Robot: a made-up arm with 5 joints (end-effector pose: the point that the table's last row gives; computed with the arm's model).
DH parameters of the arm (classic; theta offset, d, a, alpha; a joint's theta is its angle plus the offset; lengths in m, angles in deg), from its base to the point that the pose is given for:
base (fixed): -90 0.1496 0 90
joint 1: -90 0.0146 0.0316 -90
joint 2: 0 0.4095 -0.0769 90
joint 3: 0 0.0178 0.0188 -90
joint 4: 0 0.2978 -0.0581 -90
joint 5: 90 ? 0.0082 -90
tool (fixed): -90 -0.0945 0 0
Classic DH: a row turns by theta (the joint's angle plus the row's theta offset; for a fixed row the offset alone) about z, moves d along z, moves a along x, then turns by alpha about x.
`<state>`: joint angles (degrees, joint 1 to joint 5).
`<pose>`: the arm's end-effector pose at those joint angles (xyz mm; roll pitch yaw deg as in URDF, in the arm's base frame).
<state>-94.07 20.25 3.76 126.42 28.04</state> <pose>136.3 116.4 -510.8 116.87 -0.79 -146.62</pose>
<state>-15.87 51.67 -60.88 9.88 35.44</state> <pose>-28.6 -360.0 -278.3 132.31 -48.78 -34.13</pose>
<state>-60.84 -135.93 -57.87 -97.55 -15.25</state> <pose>-54.7 -403.0 -481.4 126.66 -74.20 -179.67</pose>
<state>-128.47 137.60 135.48 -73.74 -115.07</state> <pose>-152.1 122.1 268.7 133.77 19.27 135.07</pose>
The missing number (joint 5, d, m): -0.2174
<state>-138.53 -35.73 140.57 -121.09 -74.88</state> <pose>198.7 -34.0 91.9 160.91 81.29 -102.56</pose>
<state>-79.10 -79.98 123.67 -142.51 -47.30</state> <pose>316.0 100.5 21.7 170.12 19.79 -78.09</pose>
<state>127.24 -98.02 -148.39 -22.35 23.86</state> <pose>-71.8 295.7 196.4 76.71 -25.02 -77.79</pose>
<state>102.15 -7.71 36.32 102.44 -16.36</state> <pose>59.2 210.2 919.6 -95.01 47.36 99.17</pose>
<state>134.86 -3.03 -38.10 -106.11 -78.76</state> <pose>57.1 544.1 775.5 -164.82 -5.85 -108.59</pose>
